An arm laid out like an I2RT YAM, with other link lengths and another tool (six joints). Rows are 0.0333 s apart.
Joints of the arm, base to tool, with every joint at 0 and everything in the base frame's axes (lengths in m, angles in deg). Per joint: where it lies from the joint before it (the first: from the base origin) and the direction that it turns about. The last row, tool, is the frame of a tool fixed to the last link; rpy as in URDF.
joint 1: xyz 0.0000 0.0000 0.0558 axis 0 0 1
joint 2: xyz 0.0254 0.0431 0.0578 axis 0 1 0
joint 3: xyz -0.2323 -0.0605 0.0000 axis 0 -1 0
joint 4: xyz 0.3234 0.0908 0.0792 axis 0 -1 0
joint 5: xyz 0.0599 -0.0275 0.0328 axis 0 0 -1
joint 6: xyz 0.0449 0.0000 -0.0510 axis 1 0 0
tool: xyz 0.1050 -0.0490 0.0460 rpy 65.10 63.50 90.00
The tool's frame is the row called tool.
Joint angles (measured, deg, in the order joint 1, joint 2, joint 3, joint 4, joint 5, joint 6), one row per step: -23.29 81.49 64.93 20.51 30.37 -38.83; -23.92 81.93 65.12 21.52 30.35 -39.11; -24.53 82.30 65.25 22.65 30.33 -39.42; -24.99 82.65 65.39 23.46 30.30 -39.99; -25.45 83.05 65.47 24.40 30.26 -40.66; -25.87 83.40 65.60 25.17 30.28 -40.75; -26.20 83.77 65.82 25.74 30.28 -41.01; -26.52 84.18 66.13 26.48 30.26 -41.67; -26.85 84.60 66.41 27.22 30.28 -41.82; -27.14 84.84 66.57 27.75 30.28 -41.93; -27.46 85.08 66.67 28.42 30.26 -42.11; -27.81 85.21 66.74 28.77 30.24 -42.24; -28.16 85.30 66.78 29.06 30.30 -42.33
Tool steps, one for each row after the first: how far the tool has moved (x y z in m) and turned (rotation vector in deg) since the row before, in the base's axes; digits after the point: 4 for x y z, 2 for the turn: -0.0015 -0.0050 0.0013 -0.47 -0.47 -0.63; -0.0019 -0.0047 0.0017 -0.55 -0.56 -0.61; -0.0008 -0.0034 0.0010 -0.58 -0.08 -0.48; -0.0006 -0.0034 0.0004 -0.64 -0.01 -0.49; -0.0012 -0.0035 0.0006 -0.29 -0.42 -0.45; -0.0004 -0.0028 0.0007 -0.33 -0.16 -0.36; -0.0001 -0.0024 0.0017 -0.64 -0.02 -0.38; -0.0007 -0.0028 0.0012 -0.35 -0.41 -0.37; -0.0009 -0.0023 0.0010 -0.26 -0.31 -0.31; -0.0011 -0.0024 0.0009 -0.34 -0.32 -0.33; -0.0014 -0.0026 0.0006 -0.21 -0.15 -0.35; -0.0017 -0.0027 0.0005 -0.15 -0.14 -0.42
